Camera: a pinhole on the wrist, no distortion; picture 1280 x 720 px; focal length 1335.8 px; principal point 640.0 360.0 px. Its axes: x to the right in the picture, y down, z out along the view. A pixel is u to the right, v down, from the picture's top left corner.
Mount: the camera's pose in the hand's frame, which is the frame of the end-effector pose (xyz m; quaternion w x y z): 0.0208 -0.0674 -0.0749 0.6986 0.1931 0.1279 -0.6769
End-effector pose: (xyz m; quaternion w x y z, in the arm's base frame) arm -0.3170 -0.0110 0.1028 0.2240 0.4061 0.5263 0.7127
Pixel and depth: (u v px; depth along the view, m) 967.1 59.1 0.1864
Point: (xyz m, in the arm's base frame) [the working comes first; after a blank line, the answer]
In the camera's frame: 0.0456 -0.0420 0.1864

-0.2634 0.0679 -0.0794
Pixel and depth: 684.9 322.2 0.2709
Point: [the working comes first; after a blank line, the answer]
In the camera's frame: 0.0091 -0.0077 0.2709

-0.2010 0.1422 -0.0637
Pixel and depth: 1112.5 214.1 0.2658
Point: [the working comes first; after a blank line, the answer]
In the camera's frame: 0.0940 -0.0290 0.2658

-0.2355 0.1305 -0.1435
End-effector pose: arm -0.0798 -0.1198 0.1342 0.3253 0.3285 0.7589 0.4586
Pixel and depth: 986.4 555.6 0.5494
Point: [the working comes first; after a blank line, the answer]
In the camera's frame: 0.1425 0.0804 0.5494

0.0834 -0.0551 -0.4088
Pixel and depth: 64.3 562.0 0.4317
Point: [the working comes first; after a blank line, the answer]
In the camera's frame: -0.1861 0.0653 0.4317

0.1956 0.0717 -0.1033
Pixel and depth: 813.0 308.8 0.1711
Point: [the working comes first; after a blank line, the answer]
In the camera's frame: 0.0222 -0.0066 0.1711

-0.0595 -0.1456 -0.0393
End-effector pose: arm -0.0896 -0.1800 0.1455 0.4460 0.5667 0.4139 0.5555
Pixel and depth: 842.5 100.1 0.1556
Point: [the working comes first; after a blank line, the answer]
In the camera's frame: 0.0236 -0.0303 0.1556

-0.0356 -0.1616 -0.0115
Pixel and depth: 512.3 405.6 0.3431
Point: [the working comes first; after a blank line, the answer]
In the camera's frame: -0.0328 0.0117 0.3431

0.1622 -0.1397 -0.0335
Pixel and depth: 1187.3 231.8 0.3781
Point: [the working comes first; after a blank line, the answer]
In the camera's frame: 0.1549 -0.0363 0.3781

0.1094 -0.1290 -0.2229
